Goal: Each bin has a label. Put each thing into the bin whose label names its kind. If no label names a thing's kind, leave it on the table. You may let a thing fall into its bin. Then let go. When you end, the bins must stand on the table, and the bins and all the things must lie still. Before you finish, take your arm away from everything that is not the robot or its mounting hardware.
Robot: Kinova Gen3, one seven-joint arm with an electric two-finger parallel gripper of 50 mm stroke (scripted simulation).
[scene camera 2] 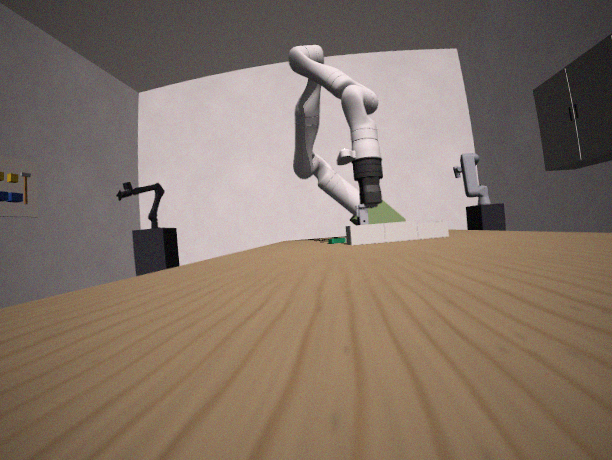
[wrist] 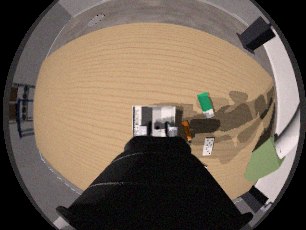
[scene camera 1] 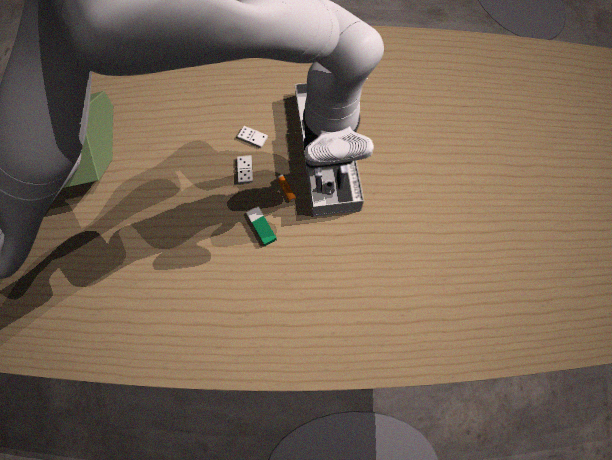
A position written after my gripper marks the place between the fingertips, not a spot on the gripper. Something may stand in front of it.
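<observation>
My gripper point(scene camera 2: 363, 230), again at point(wrist: 158, 126). Grey bin point(scene camera 1: 327, 204), also point(scene camera 2: 410, 230) and point(wrist: 161, 114).
</observation>
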